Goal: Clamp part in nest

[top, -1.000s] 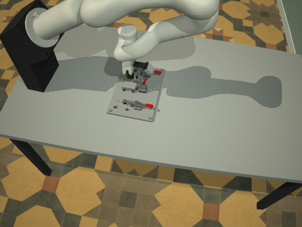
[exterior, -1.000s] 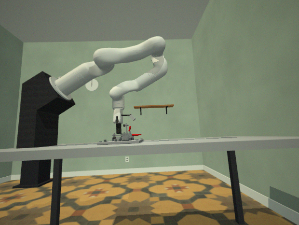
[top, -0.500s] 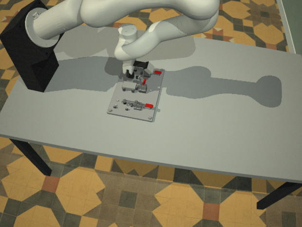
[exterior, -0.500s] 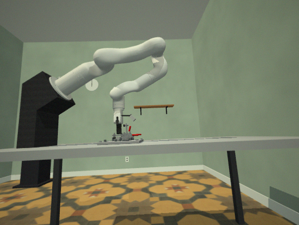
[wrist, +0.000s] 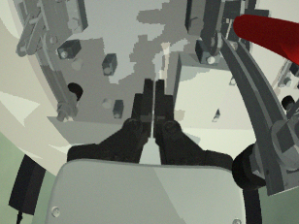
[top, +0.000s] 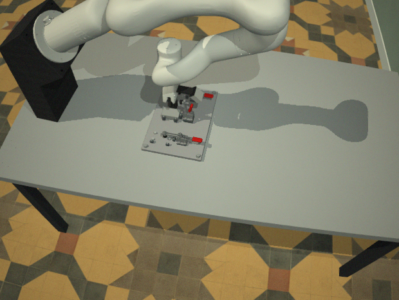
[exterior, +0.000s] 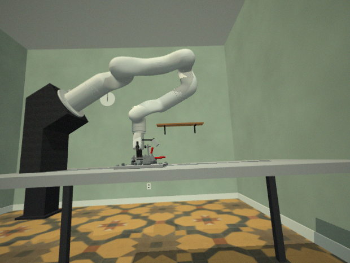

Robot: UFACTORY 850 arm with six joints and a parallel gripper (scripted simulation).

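Right now the grey block part is 40 mm to the right of my hand and 20 mm below it. The rest, counted from my hand: grey fixture plate: 40 mm to the right, 40 mm below, 40 mm ahead.
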